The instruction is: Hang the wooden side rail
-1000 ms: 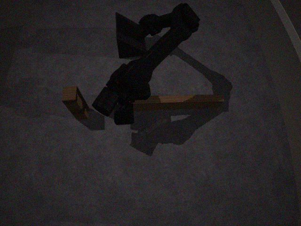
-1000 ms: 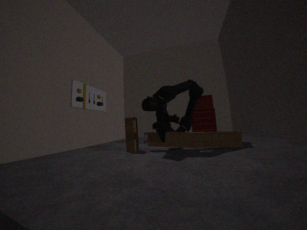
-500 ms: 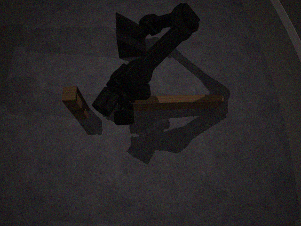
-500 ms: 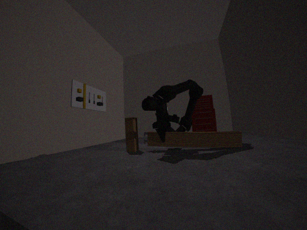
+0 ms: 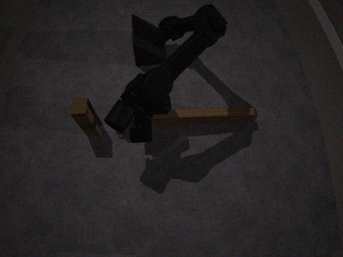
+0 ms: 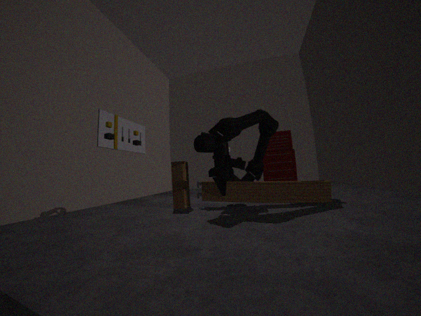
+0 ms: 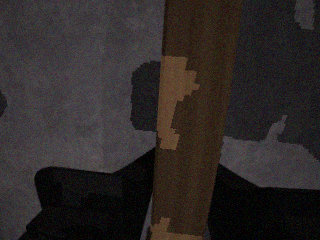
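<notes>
The headboard post is 170 mm to the right of my gripper tip and 40 mm above it.
</notes>
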